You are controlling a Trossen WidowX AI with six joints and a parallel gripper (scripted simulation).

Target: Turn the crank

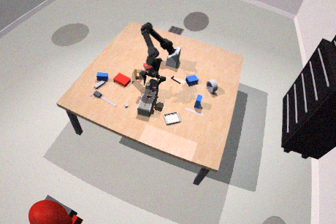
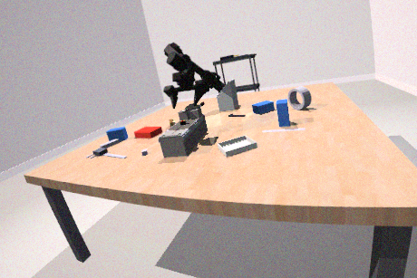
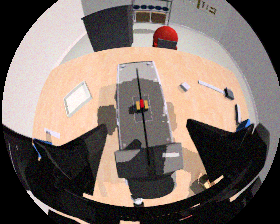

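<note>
My gripper tip is 140 mm past the dark crank handle, 10 mm to the right of it and 30 mm above it. Also, from my gripper tip: red block 70 mm behind, 280 mm to the right, 120 mm below; then white tray 100 mm ahead, 220 mm to the left, 130 mm below; then red pointer 40 mm ahead, 10 mm to the left, 50 mm below.
</note>
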